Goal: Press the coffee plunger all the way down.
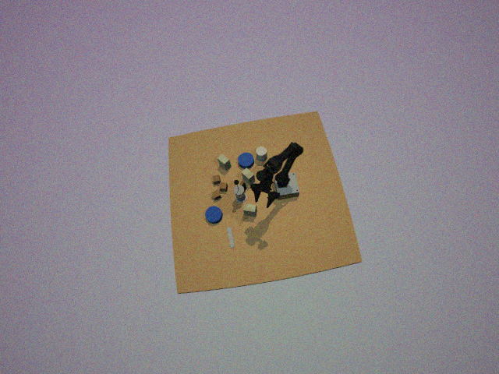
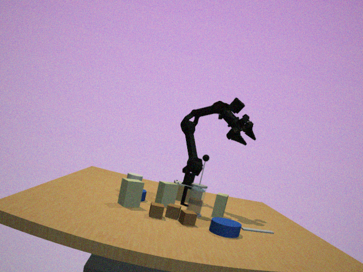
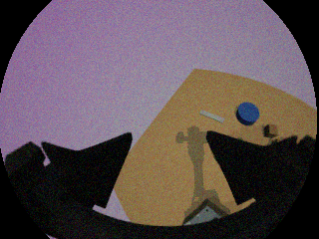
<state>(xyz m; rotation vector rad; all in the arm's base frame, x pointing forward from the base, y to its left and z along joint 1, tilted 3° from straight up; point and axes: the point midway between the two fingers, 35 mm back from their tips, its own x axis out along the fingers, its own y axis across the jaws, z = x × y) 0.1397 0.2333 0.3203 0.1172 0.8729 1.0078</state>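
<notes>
Right now the coffee press is 160 mm ahead of my gripper tip, 220 mm to the right of it and 260 mm below it. Round my gripper tip: white cylinder 540 mm to the right, 340 mm below; then grey bar 240 mm ahead, 90 mm to the left, 380 mm below.
</notes>
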